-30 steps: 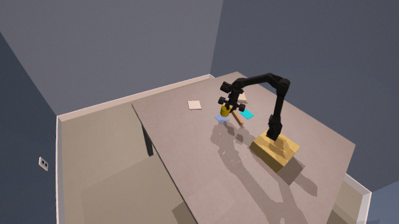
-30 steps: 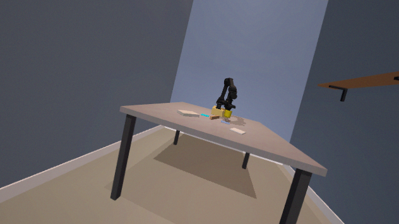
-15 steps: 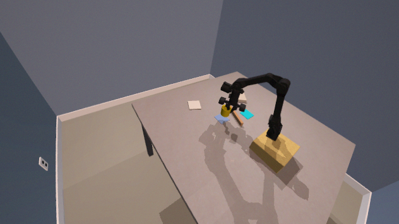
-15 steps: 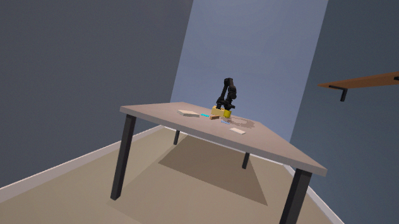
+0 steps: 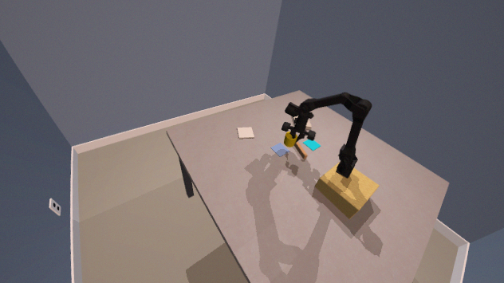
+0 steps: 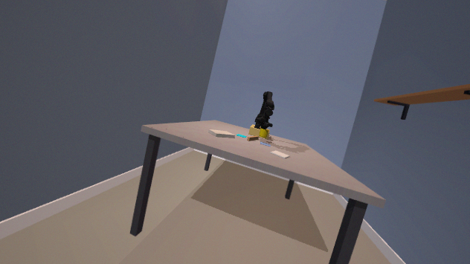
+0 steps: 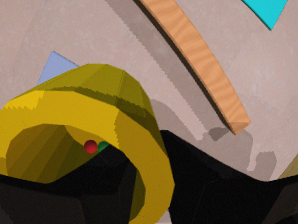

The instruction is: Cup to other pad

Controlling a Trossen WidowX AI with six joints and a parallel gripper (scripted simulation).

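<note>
The teal pad is 17 cm to the right of my gripper tip, 9 cm below it and 6 cm behind it. Also, from my gripper tip: wooden bar 8 cm below, 6 cm to the right; then yellow cup 2 cm ahead, 1 cm to the left; then light blue pad 9 cm below, 6 cm ahead, 4 cm to the left.
</note>
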